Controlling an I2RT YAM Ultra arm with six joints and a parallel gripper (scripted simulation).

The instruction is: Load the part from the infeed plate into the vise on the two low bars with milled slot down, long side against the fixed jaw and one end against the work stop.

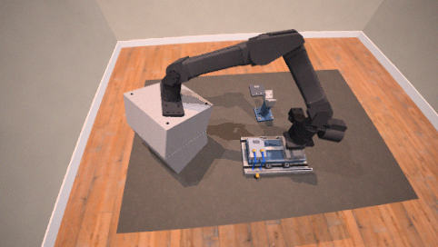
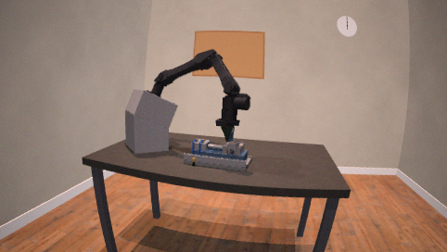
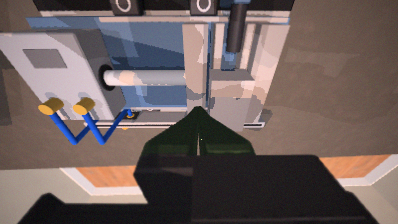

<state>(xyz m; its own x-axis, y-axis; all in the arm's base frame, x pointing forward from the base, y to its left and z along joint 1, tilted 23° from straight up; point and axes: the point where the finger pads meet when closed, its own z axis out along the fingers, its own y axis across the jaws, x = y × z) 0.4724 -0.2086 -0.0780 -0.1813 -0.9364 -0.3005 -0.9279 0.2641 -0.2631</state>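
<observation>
My gripper is now 30 mm short of the part, 30 mm above it and 10 mm to the left of it. Round my hand: cylinder rod (50 mm behind, 40 mm below, 30 mm to the left); moving jaw (40 mm below, 20 mm to the left); fixed jaw (60 mm ahead, 40 mm below, 10 mm to the left).
</observation>
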